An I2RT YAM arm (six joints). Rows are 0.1 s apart.
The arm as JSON. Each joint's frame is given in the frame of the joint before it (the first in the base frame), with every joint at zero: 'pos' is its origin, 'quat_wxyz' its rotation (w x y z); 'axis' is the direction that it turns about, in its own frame. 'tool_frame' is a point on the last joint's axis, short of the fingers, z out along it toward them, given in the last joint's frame.
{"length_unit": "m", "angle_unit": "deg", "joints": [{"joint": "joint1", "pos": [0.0, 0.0, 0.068], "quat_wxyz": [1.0, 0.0, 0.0, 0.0], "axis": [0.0, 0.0, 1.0]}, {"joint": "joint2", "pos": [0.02, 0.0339, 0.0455], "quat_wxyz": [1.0, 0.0, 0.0, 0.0], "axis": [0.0, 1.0, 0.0]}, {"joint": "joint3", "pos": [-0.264, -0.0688, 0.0], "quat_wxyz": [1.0, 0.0, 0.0, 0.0], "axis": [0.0, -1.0, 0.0]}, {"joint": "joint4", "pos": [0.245, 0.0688, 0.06], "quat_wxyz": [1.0, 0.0, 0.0, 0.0], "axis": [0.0, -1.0, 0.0]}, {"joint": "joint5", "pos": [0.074, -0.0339, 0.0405], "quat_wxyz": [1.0, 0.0, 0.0, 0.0], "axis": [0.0, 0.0, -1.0]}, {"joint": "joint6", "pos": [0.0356, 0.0, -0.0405], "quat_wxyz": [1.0, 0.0, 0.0, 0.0], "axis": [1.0, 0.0, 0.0]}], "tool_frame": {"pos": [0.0, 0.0, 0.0], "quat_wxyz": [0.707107, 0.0, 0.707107, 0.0]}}
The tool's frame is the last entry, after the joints.
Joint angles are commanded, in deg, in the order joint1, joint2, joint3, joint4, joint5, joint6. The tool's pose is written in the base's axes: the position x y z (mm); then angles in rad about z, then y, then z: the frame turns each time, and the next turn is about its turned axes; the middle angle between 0 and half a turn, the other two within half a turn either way. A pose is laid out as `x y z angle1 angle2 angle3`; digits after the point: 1 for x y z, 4 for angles.
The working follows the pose.
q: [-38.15, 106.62, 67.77, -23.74, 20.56, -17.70]
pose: 285.9 -240.5 164.2 -1.3495 2.5520 -0.9042
Where each joint sits with the arm in this pose, in the base's axes (m; each line is computed from the numbers above, not from the rounded line before):
joint1: 0.0000 0.0000 0.0680
joint2: 0.0367 0.0143 0.1135
joint3: 0.0536 -0.0864 0.3665
joint4: 0.2757 -0.1735 0.2595
joint5: 0.3098 -0.2434 0.2125
joint6: 0.2859 -0.2405 0.1642
the tool: 0.2859 -0.2405 0.1642

